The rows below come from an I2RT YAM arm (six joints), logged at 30 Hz.
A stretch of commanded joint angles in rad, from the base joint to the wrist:
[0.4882 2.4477 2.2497 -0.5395 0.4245 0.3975]
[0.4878 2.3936 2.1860 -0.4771 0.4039 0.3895]
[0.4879 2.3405 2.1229 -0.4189 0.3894 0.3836]
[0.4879 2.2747 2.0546 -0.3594 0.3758 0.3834]
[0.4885 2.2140 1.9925 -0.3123 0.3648 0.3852]
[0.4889 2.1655 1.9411 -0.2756 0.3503 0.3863]
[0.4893 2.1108 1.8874 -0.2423 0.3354 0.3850]
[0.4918 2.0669 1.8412 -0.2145 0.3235 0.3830]
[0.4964 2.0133 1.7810 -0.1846 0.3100 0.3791]
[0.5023 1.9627 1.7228 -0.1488 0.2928 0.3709]
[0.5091 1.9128 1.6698 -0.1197 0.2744 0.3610]
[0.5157 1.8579 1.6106 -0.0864 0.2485 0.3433]
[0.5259 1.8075 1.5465 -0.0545 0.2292 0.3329]
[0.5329 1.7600 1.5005 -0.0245 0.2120 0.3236]
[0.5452 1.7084 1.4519 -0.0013 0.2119 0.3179]
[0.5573 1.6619 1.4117 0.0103 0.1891 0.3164]
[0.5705 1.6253 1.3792 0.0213 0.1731 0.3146]
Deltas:
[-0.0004 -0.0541 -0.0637 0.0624 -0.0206 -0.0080]
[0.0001 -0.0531 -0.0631 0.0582 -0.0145 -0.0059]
[0.0000 -0.0658 -0.0683 0.0595 -0.0136 -0.0002]
[0.0006 -0.0607 -0.0621 0.0471 -0.0110 0.0018]
[0.0004 -0.0485 -0.0514 0.0367 -0.0145 0.0011]
[0.0004 -0.0547 -0.0537 0.0333 -0.0149 -0.0013]
[0.0025 -0.0439 -0.0462 0.0278 -0.0119 -0.0020]
[0.0046 -0.0536 -0.0602 0.0299 -0.0135 -0.0039]
[0.0059 -0.0506 -0.0582 0.0358 -0.0172 -0.0082]
[0.0068 -0.0499 -0.0530 0.0291 -0.0184 -0.0099]
[0.0066 -0.0549 -0.0592 0.0333 -0.0259 -0.0177]
[0.0102 -0.0504 -0.0641 0.0319 -0.0193 -0.0104]
[0.0070 -0.0475 -0.0460 0.0300 -0.0172 -0.0093]
[0.0123 -0.0516 -0.0486 0.0232 -0.0001 -0.0057]
[0.0121 -0.0465 -0.0402 0.0116 -0.0228 -0.0015]
[0.0132 -0.0366 -0.0325 0.0110 -0.0160 -0.0018]

